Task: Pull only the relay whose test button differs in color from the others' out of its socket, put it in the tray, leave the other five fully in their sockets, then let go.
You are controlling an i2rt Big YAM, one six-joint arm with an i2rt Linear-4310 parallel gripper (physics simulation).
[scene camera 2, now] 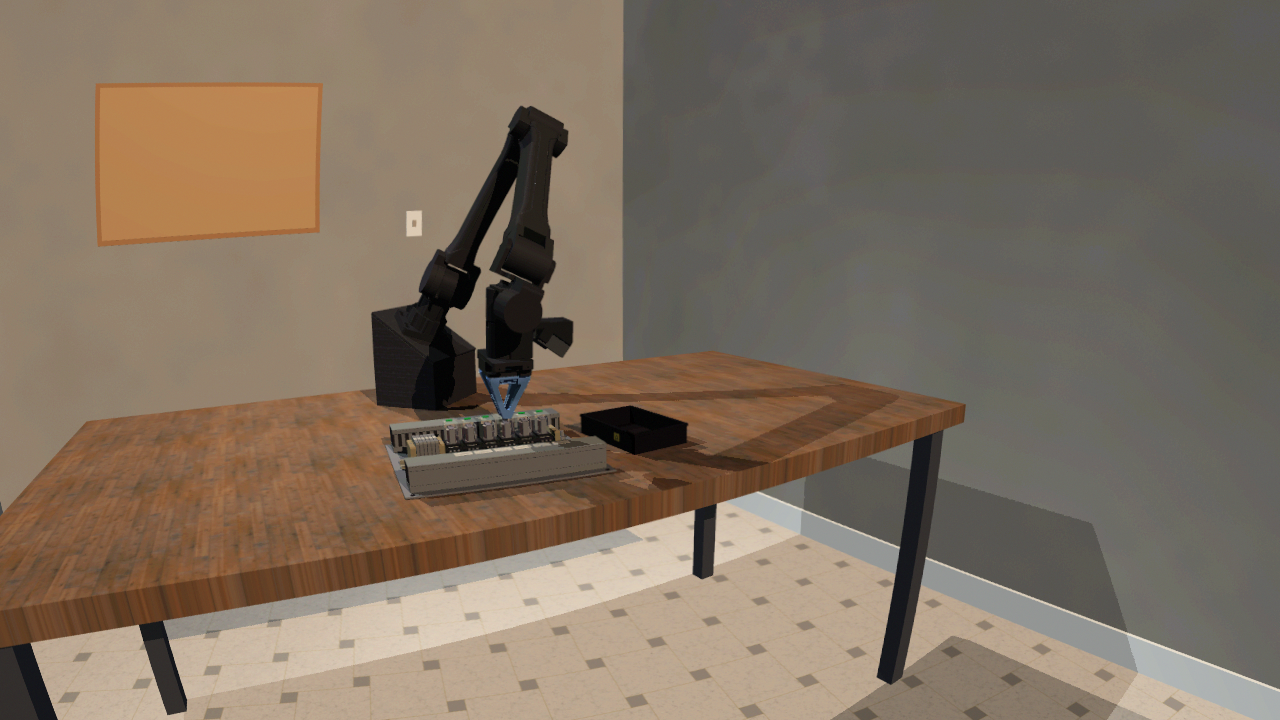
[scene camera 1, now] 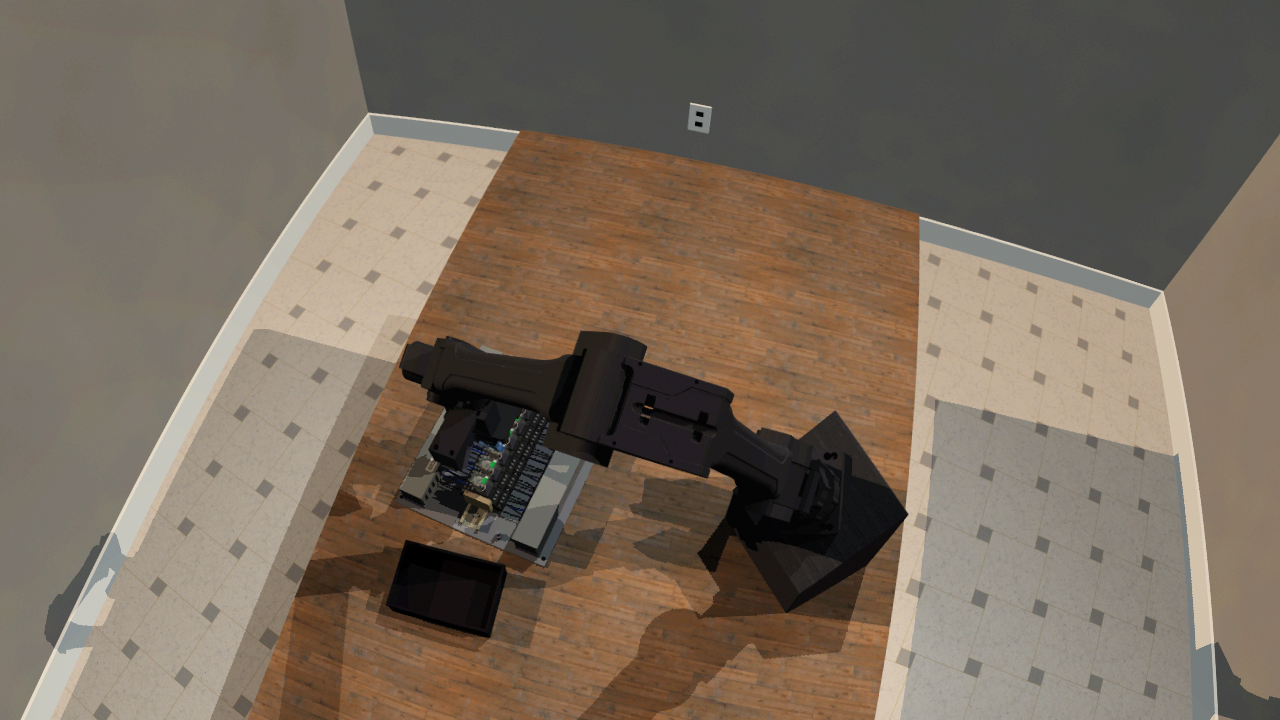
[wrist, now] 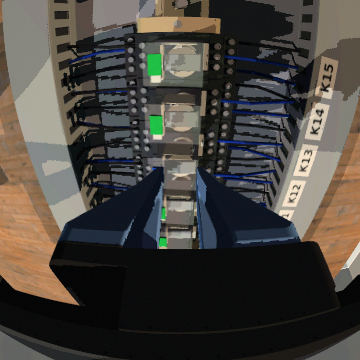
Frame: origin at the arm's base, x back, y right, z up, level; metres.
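Where they show: gripper, fingertip midpoint: (scene camera 2: pixel 505 416) (scene camera 1: pixel 494 445) (wrist: pixel 178 176); arm's base, origin of the base link: (scene camera 2: pixel 420 330) (scene camera 1: pixel 814 492).
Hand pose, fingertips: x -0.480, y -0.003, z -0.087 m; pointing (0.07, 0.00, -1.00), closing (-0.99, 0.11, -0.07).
Things, the pixels of their centre, and the offset from my fingertips. "spot": a spot on its surface instead.
- top, surface spot: (wrist: pixel 180 175) spot: dz -0.001, dx -0.001, dy +0.000 m
- black open tray, body centre: (scene camera 1: pixel 447 589) (scene camera 2: pixel 632 428) dz -0.051, dx -0.008, dy -0.234 m
- tan end bracket, body centre: (wrist: pixel 177 23) dz -0.028, dx -0.006, dy -0.081 m
In the wrist view, relays with green buttons (wrist: pixel 182 65) (wrist: pixel 180 120) (wrist: pixel 178 212) stand in a row. The third relay from the top (wrist: pixel 180 175) is between my fingertips; its button is hidden by the left finger. My gripper (wrist: pixel 178 176) (scene camera 2: pixel 507 417) is shut on this relay, one blue finger at each side. The relay is in line with the row; whether it is raised cannot be told. The sixth relay does not show in the wrist view. The black open tray (scene camera 1: pixel 497 601) (scene camera 2: pixel 657 436) stands beside the panel.
The relay panel has a long grey duct (scene camera 2: pixel 510 466) (scene camera 1: pixel 547 510) along one side, with labels such as K15 (wrist: pixel 327 75). Dark and blue wires run at both sides of the row. A tan end bracket (wrist: pixel 178 25) closes the row. The arm overhangs the panel.
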